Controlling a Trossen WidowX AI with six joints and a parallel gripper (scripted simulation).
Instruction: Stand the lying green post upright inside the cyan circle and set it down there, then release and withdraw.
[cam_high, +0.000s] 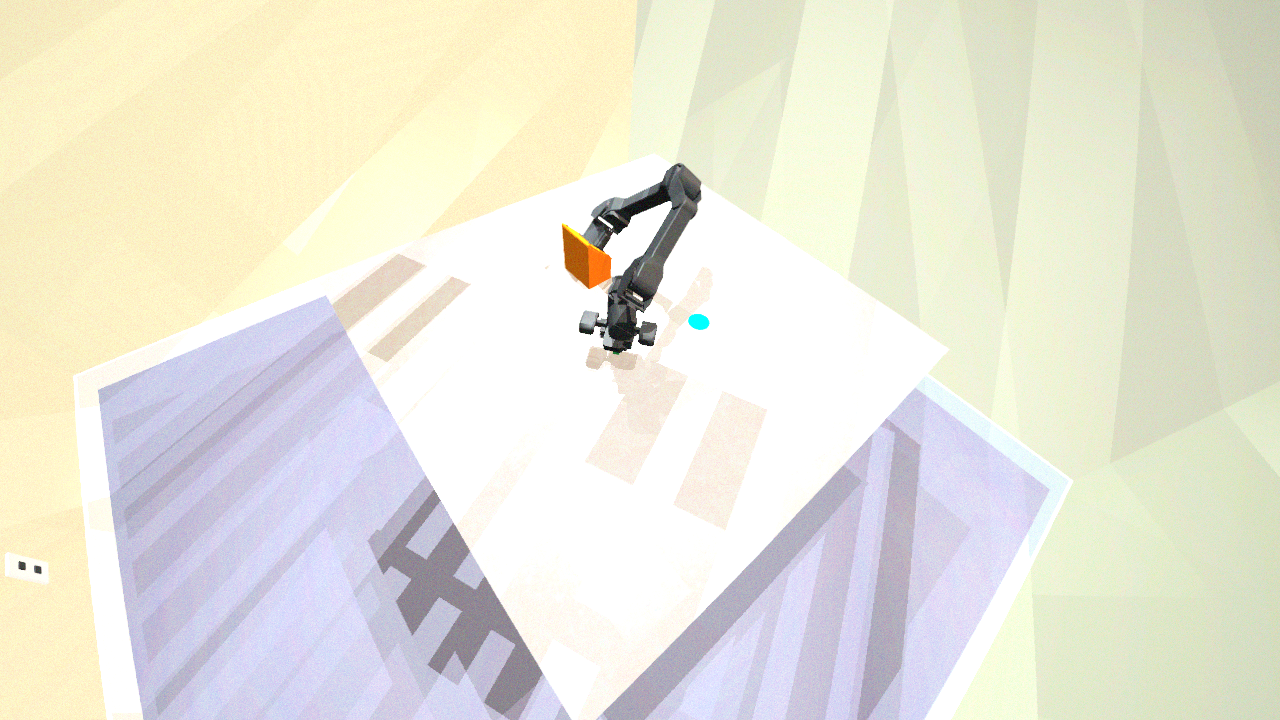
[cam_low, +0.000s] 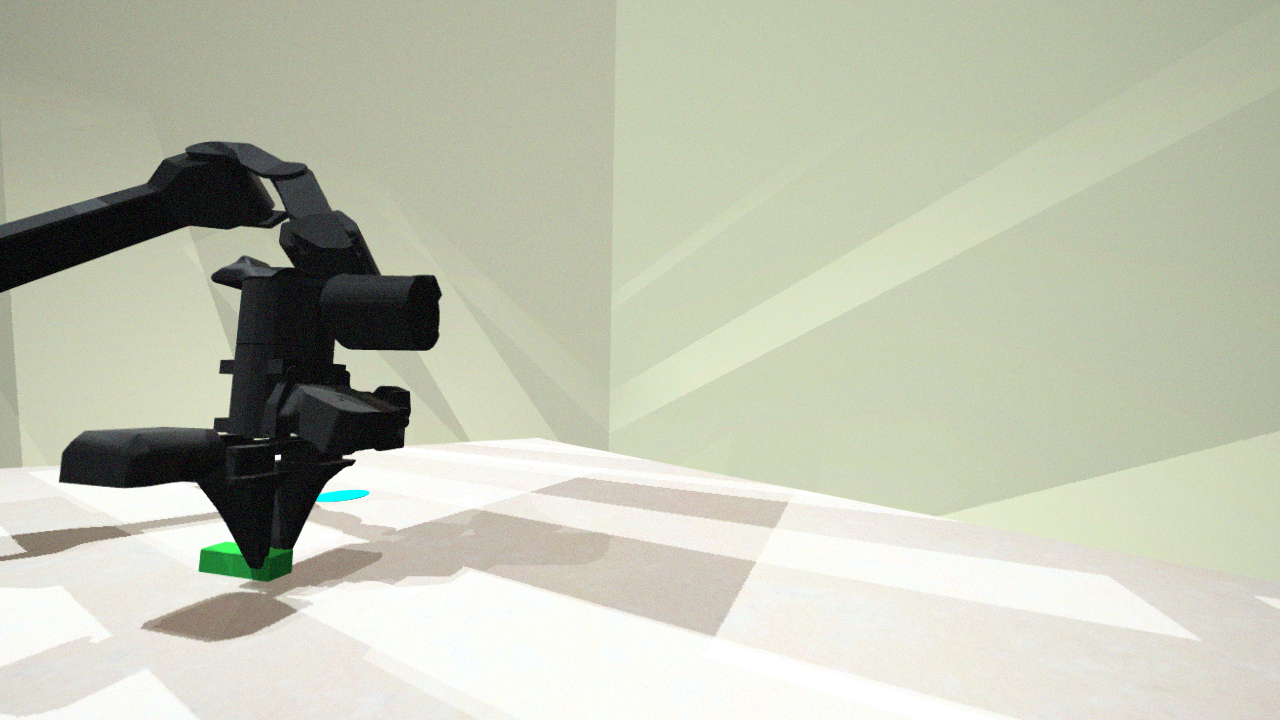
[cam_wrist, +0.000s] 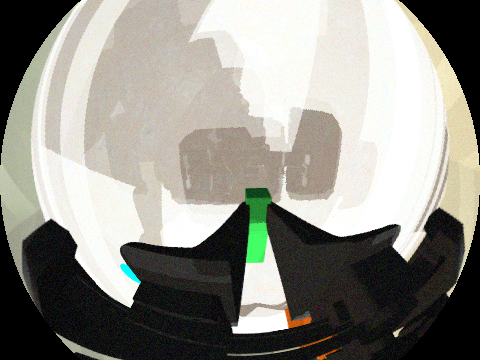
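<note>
Right now my gripper tip is 250 mm to the right of the cyan circle, 60 mm short of it and 10 mm above it. From my gripper tip the other things lie so: green post 20 mm to the left, 10 mm behind.
</note>
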